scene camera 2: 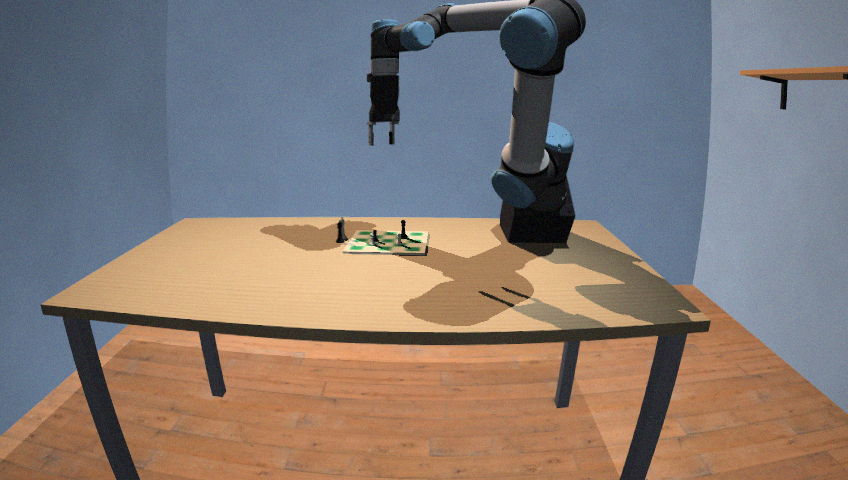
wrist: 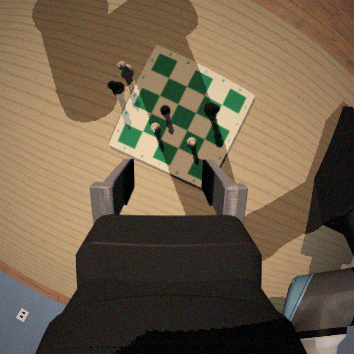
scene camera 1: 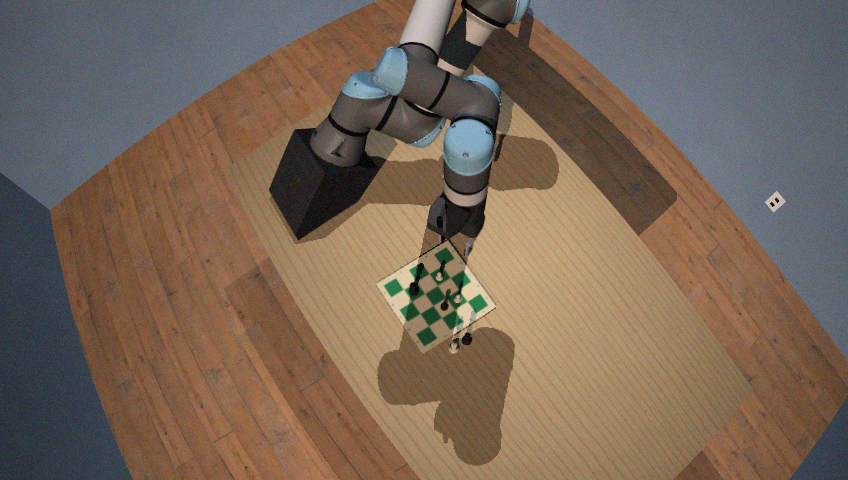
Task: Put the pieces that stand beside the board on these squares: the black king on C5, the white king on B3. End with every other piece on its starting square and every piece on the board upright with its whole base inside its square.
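Places are measured from the arm's base along level axes (x ahead, y left, z up), in millimetres.
Pixels of known places: gripper, fingertip midpoint: (scene camera 2: 381,144) (wrist: 167,172) (scene camera 1: 455,245); arm's base, origin of the base link: (scene camera 1: 335,147).
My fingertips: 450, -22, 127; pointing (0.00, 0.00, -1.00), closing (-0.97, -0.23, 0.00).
Observation:
For each thing: its middle in the pictures, then the offset to it from my fingertips, as dx, dy, dz.
- black king, body centre: (wrist: 114,85) (scene camera 1: 467,337) (scene camera 2: 339,231) +117, -69, -252
- white king, body centre: (wrist: 123,67) (scene camera 1: 454,346) +109, -107, -252
- cream board, body centre: (wrist: 182,116) (scene camera 1: 435,296) (scene camera 2: 387,241) -20, -42, -280
- tall black piece, body centre: (wrist: 212,108) (scene camera 1: 413,287) (scene camera 2: 403,228) -67, -72, -251
- small black piece, body centre: (wrist: 164,109) (scene camera 1: 444,305) +17, -47, -262
The black king (scene camera 1: 467,339) (scene camera 2: 340,231) (wrist: 116,88) and the white king (scene camera 1: 454,346) (wrist: 124,69) stand upright side by side on the table, just off one edge of the green and cream board (scene camera 1: 426,337) (scene camera 2: 357,252) (wrist: 235,100). In scene camera 2 the white king is mostly hidden behind the black one. My gripper (scene camera 1: 455,247) (scene camera 2: 381,143) (wrist: 167,172) is open and empty, high above the table by the board, with its fingers pointing down. In the wrist view the kings lie beyond the left finger.
On the board stand a tall black piece (scene camera 1: 414,289) (scene camera 2: 403,227) (wrist: 212,109), a small black piece (scene camera 1: 444,305) (wrist: 165,110) and two small white pieces, one (scene camera 1: 439,276) (wrist: 192,143) apart from the other (scene camera 1: 458,298) (wrist: 155,128). The arm's black base (scene camera 1: 309,184) (scene camera 2: 535,226) stands on the table.

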